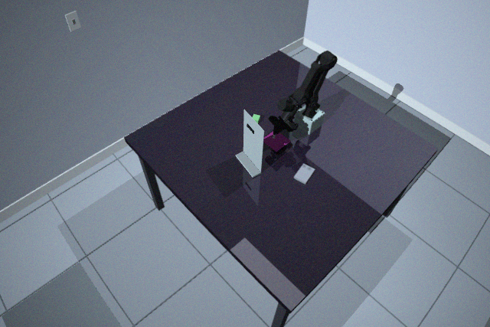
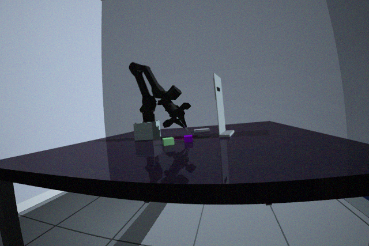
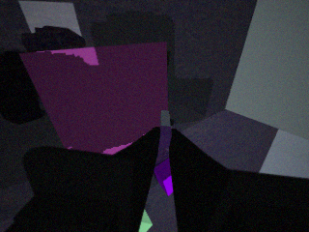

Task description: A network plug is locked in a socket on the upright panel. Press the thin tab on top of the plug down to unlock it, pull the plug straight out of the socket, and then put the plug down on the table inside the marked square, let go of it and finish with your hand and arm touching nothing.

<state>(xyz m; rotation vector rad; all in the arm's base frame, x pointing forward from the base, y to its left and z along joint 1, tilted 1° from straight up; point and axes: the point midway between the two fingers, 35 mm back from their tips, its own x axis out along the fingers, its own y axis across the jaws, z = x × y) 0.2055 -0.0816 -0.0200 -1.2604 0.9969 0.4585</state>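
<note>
The magenta marked square lies 10 mm behind my gripper tip, 10 mm to the left of it and 60 mm below it. Also, from my gripper tip: green block (70 mm behind, 180 mm to the right, 40 mm below); then purple block (10 mm ahead, 130 mm to the right, 40 mm below); then purple network plug (10 mm ahead).
</note>
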